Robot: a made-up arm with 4 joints.
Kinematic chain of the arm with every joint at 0, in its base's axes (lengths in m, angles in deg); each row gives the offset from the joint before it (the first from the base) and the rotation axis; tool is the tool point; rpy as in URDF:
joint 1: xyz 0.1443 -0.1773 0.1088 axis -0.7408 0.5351 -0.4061
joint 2: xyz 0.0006 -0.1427 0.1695 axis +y
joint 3: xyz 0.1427 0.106 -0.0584 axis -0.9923 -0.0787 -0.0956
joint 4: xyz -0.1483 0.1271 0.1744 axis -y
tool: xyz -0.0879 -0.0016 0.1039 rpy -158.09 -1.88 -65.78
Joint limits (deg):
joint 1: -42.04..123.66
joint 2: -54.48..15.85
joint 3: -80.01..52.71
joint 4: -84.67..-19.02
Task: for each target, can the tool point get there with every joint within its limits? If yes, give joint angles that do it. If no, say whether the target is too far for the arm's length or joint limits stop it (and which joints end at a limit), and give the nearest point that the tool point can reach.
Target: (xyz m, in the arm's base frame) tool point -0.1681 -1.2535 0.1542
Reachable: no: too far | nearest point 0.0574 -0.6046 0.1812 | short by 0.687 m
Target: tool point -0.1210 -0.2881 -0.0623
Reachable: no: joint limits stop it (at a limit: joint 1, joint 2, joint 4) | nearest point -0.1409 -0.4137 0.2090 | short by 0.300 m
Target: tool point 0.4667 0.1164 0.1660
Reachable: yes | joints 97.01 -22.59 -16.97 -42.63
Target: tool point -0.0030 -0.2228 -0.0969
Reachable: no: joint limits stop it (at a limit: joint 1, joint 2, joint 3, joint 4) | nearest point 0.1774 -0.1400 -0.2062 | short by 0.227 m
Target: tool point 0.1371 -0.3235 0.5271
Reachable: yes | joints -8.45 -16.05 -35.27 -77.76
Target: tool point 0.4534 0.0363 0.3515
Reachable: yes | joints 104.75 -48.95 -62.44 -65.61
